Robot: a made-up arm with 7 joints. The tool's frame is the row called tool. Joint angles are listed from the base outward. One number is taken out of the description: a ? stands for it. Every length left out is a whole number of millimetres.
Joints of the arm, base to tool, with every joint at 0 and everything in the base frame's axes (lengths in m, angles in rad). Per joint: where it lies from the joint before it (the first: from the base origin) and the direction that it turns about. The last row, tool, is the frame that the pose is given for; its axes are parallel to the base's.
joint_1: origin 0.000 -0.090 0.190 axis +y
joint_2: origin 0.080 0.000 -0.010 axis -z
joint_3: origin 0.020 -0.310 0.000 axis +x
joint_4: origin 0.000 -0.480 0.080 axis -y
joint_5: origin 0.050 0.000 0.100 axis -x
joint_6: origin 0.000 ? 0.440 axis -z
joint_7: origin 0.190 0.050 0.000 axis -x
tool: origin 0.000 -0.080 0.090
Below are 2 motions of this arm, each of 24 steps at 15 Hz.
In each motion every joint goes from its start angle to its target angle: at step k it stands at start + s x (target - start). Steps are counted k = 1, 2, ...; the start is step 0. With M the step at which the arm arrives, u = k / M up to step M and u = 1 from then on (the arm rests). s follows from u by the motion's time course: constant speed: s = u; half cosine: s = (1 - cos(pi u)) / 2; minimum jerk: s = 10 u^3 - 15 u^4 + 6 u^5.
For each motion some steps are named. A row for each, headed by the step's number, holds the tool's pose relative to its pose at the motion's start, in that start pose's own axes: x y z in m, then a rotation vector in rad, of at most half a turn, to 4 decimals.
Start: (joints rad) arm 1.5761 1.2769 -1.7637 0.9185 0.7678 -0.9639 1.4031
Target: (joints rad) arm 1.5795 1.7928 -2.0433 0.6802 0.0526 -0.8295 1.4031
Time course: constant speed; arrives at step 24
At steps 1, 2, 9, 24:
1: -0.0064 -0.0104 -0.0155 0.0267 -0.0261 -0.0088
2: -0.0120 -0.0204 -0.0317 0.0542 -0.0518 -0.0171
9: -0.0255 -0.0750 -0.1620 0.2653 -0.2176 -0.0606
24: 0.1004 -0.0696 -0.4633 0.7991 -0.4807 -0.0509

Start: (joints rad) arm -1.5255 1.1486 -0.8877 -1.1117 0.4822 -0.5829 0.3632
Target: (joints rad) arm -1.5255 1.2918 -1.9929 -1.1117 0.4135 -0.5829 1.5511
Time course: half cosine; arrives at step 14
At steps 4, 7, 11, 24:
4: -0.0096 0.0396 0.0393 -0.2183 0.1870 -0.0855
7: 0.0125 0.1105 0.0947 -0.5758 0.5375 -0.1270
11: 0.0853 0.1949 0.1271 -0.9900 1.0131 0.0148
24: 0.1096 0.2160 0.1277 -1.0929 1.1459 0.0957

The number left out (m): -0.080
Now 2 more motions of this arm.
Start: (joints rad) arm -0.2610 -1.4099 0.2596 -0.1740 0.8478 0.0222 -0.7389
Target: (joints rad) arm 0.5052 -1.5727 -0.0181 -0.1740 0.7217 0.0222 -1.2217
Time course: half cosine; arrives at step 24
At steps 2, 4, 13, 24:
2: 0.0041 -0.0056 -0.0080 0.0181 0.0025 0.0036
4: 0.0161 -0.0215 -0.0320 0.0710 0.0097 0.0143
13: 0.1272 -0.1232 -0.2942 0.6002 0.0783 0.1175
24: 0.2061 -0.1269 -0.5328 1.0634 0.1327 0.2041

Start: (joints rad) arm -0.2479 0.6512 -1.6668 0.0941 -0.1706 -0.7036 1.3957
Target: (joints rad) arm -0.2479 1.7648 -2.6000 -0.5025 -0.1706 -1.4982 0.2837
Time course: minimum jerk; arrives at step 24
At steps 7, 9, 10, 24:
7: 0.1698 -0.0010 -0.0045 0.2466 -0.0340 0.3048
9: 0.3073 0.0359 -0.0154 0.4632 -0.0312 0.5518
10: 0.3835 0.0730 -0.0225 0.5935 -0.0164 0.6953
24: 0.7063 0.7494 0.0610 1.7023 0.6383 1.9869

